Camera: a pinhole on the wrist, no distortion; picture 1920 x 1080 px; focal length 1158.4 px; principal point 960.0 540.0 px. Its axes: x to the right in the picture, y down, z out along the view. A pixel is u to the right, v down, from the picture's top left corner.
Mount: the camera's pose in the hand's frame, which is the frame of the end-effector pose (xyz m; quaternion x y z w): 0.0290 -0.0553 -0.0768 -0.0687 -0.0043 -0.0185 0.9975
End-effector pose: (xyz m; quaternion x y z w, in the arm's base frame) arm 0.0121 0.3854 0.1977 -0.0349 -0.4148 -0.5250 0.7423
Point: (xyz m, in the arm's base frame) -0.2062 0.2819 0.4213
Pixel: 1686 70
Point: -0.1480 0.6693 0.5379
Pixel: 881 766
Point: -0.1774 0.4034 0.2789
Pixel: 938 90
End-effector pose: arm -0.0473 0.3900 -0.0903 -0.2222 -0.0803 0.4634 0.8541
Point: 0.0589 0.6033 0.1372
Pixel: 1715 299
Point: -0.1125 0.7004 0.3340
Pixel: 1297 511
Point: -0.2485 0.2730 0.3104
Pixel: 306 280
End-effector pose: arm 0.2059 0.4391 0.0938 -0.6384 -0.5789 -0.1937 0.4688
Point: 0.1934 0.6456 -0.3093
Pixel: 376 896
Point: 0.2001 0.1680 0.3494
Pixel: behind the camera
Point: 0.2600 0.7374 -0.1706
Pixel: 806 972
